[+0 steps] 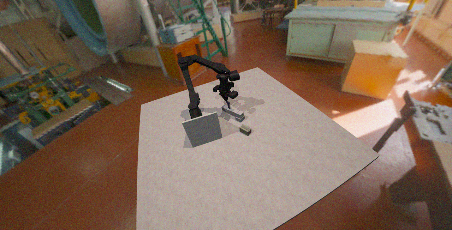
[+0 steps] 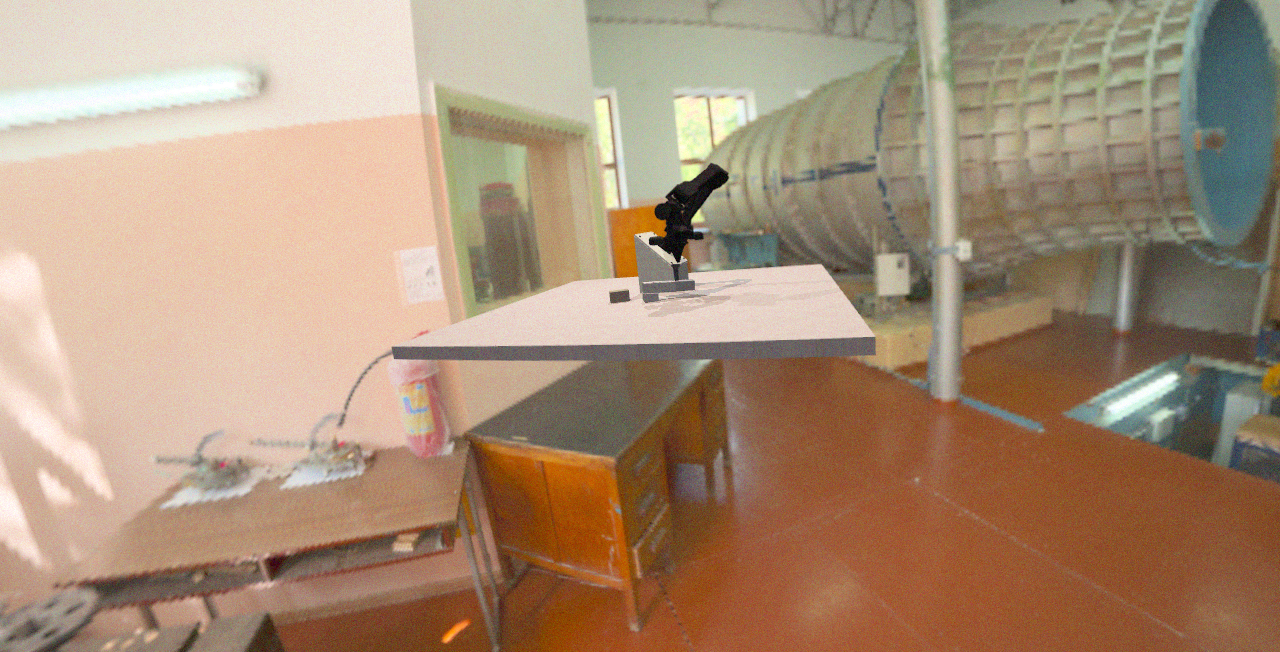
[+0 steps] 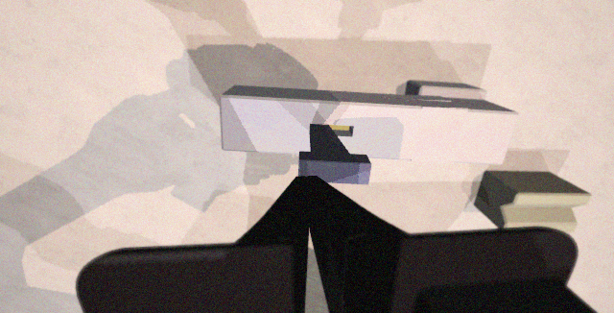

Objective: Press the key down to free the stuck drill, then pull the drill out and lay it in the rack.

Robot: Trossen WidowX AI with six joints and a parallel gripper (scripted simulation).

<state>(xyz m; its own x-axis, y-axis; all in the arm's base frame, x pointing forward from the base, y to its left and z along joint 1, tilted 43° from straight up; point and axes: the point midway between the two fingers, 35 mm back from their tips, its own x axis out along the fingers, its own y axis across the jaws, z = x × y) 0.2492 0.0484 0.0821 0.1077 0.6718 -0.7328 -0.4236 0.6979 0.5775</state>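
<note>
The dark key is 10 mm ahead of my gripper tip, 10 mm to the right of it and 40 mm below it. Round my gripper tip: rack 10 mm ahead, 230 mm to the right, 100 mm below; then drill 30 mm ahead, 60 mm to the right, 80 mm below; then grey housing 20 mm ahead, 50 mm to the right, 90 mm below.
</note>
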